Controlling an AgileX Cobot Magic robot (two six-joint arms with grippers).
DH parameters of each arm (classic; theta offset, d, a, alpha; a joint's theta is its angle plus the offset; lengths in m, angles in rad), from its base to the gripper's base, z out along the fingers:
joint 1: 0 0.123 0 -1.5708
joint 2: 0.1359 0 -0.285 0
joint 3: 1.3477 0 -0.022 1.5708
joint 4: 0 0.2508 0 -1.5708
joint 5: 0 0 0.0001 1.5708
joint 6: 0 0.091 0 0
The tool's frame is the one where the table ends.
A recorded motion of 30 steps. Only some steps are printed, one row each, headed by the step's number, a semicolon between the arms.
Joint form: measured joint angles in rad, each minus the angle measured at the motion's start. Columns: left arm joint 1, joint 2, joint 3, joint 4, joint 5, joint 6; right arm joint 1, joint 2, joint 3, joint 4, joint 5, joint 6.
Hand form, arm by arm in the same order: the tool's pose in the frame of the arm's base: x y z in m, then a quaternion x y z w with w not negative. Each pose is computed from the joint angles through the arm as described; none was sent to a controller.
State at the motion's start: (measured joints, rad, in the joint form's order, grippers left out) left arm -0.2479 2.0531 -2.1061 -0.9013 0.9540 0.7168; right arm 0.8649 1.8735 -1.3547 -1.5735 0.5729 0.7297
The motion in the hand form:
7: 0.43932 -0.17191 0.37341 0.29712 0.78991 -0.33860 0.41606; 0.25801 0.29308 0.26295 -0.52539 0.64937 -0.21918 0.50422
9: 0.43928 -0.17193 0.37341 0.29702 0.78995 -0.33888 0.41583; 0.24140 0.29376 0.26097 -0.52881 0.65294 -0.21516 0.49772
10: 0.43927 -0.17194 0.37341 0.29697 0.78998 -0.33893 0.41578; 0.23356 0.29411 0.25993 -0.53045 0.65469 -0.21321 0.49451
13: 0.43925 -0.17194 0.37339 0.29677 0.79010 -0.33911 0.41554; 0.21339 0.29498 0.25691 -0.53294 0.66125 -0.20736 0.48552
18: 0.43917 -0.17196 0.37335 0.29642 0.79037 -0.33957 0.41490; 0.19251 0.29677 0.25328 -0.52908 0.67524 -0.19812 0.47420
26: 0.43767 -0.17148 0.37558 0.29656 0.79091 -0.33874 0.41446; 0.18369 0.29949 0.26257 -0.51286 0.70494 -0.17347 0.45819
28: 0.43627 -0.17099 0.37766 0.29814 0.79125 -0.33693 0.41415; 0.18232 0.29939 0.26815 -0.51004 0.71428 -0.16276 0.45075
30: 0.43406 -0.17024 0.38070 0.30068 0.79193 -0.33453 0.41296; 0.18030 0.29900 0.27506 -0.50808 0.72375 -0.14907 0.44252
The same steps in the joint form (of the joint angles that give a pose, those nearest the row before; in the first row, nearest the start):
7: 0.0000 0.0000 0.0000 -0.0025 0.0121 -0.0064; 0.1260 -0.1159 0.1560 0.0664 0.0798 0.0050
9: 0.0000 0.0000 0.0000 -0.0028 0.0125 -0.0068; 0.1693 -0.1409 0.1924 0.0954 0.1105 0.0073
10: 0.0000 0.0000 0.0000 -0.0028 0.0126 -0.0070; 0.1905 -0.1517 0.2084 0.1098 0.1253 0.0085
13: 0.0000 0.0000 0.0000 -0.0028 0.0129 -0.0077; 0.2471 -0.1765 0.2457 0.1517 0.1662 0.0152
18: 0.0000 0.0000 0.0001 -0.0028 0.0138 -0.0092; 0.3102 -0.1939 0.2727 0.2100 0.2155 0.0327
26: 0.0000 -0.0052 -0.0012 0.0032 0.0182 -0.0163; 0.3345 -0.2098 0.2343 0.3427 0.2419 -0.0147
28: 0.0000 -0.0096 -0.0034 0.0104 0.0236 -0.0211; 0.3345 -0.2200 0.2155 0.4007 0.2443 -0.0533
30: 0.0001 -0.0161 -0.0069 0.0212 0.0334 -0.0287; 0.3345 -0.2336 0.1947 0.4676 0.2464 -0.0997

